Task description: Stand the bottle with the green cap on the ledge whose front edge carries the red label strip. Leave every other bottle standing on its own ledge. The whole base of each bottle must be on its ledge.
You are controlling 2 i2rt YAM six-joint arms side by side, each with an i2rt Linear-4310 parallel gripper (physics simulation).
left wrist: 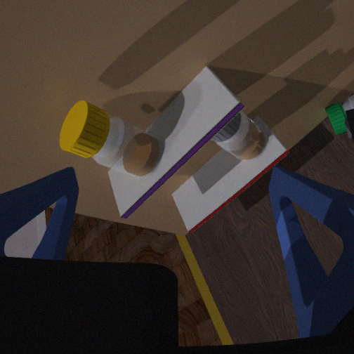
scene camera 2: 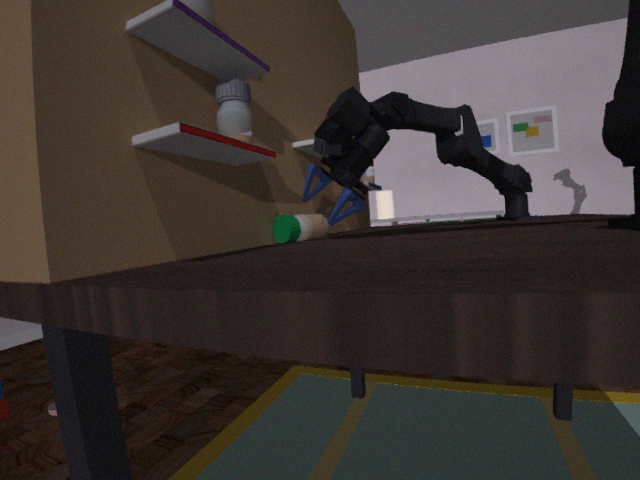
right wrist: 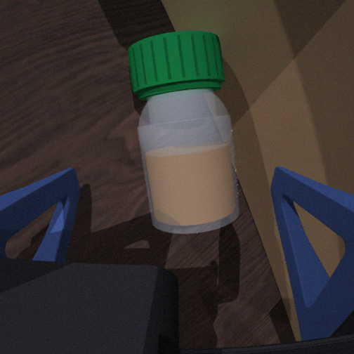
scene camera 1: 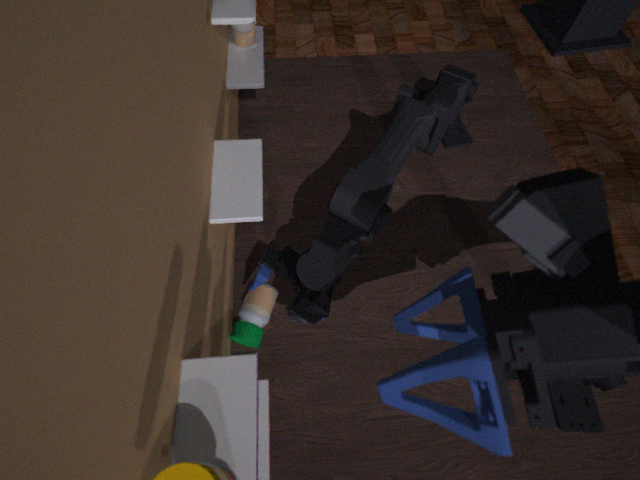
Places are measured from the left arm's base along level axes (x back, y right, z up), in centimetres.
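Pixels of known places: left gripper, fingertip midpoint: (scene camera 1: 387,353); right gripper, fingertip midpoint: (scene camera 2: 316,212) (scene camera 1: 271,303); right arm's base, link origin: (scene camera 2: 517,219).
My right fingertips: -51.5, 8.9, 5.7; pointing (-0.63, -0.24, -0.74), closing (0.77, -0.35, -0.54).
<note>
Ahead of a thing's pixels: the offset from my right fingertips to its top centre, as dx, dy, dz. "pt": to the spot under its first point.
The green-capped bottle {-3.3, -1.0, -0.1} (scene camera 1: 255,310) (scene camera 2: 309,227) (left wrist: 337,119) (right wrist: 190,170) lies on its side on the table beside the wall. The ledge with the red strip {-1.7, -24.9, +9.8} (scene camera 2: 196,147) (left wrist: 184,204) holds a grey-capped bottle {-3.0, -18.7, +20.3} (scene camera 2: 234,116) (left wrist: 247,141), upright. My right gripper (scene camera 1: 283,304) (scene camera 2: 317,211) (right wrist: 174,178) is open just above the green-capped bottle's base end, with a finger to either side in the right wrist view. My left gripper (scene camera 1: 387,353) (left wrist: 173,177) is open and empty, out from the wall, facing the red and purple ledges.
A purple-edged ledge {-1.7, -24.9, +23.8} (scene camera 1: 222,372) (scene camera 2: 196,46) (left wrist: 200,97) lies above the red one and bears a yellow-capped bottle {pt -1.4, -25.5, +34.3} (scene camera 1: 186,472) (left wrist: 84,129). Farther along the wall are a bare ledge {-5.2, +15.0, +16.8} (scene camera 1: 236,180), a ledge {-8.6, +54.8, +9.8} (scene camera 1: 245,72) with a bottle {pt -8.5, +56.2, +12.9} (scene camera 1: 244,36), and another ledge {pt -8.0, +46.9, +23.8} (scene camera 1: 233,11).
</note>
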